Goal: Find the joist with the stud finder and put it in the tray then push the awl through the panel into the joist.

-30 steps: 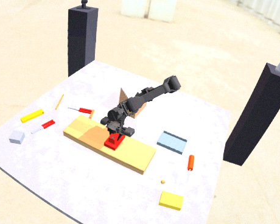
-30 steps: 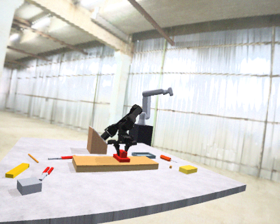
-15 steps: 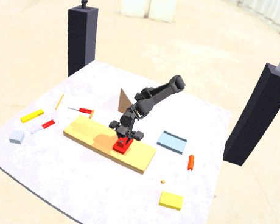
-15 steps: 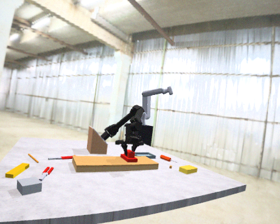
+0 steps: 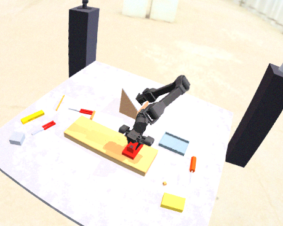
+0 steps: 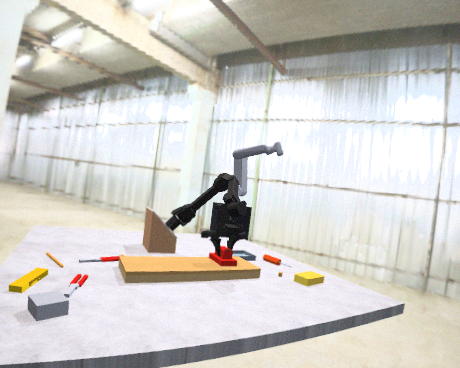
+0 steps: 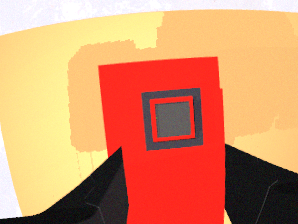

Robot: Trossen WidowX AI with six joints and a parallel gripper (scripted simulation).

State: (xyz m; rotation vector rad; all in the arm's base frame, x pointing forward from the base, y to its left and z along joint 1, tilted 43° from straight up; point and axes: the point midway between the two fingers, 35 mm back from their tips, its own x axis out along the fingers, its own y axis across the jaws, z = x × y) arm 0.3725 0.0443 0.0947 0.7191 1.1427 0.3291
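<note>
My gripper tip is now 210 mm to the right of the tray, 200 mm past it and 50 mm above it. From my gripper tip the other things lie so: yellow pad (290 mm to the left, 200 mm ahead, 50 mm below); then red stud finder (20 mm above); then awl (350 mm to the right, 230 mm behind, 60 mm below).
</note>
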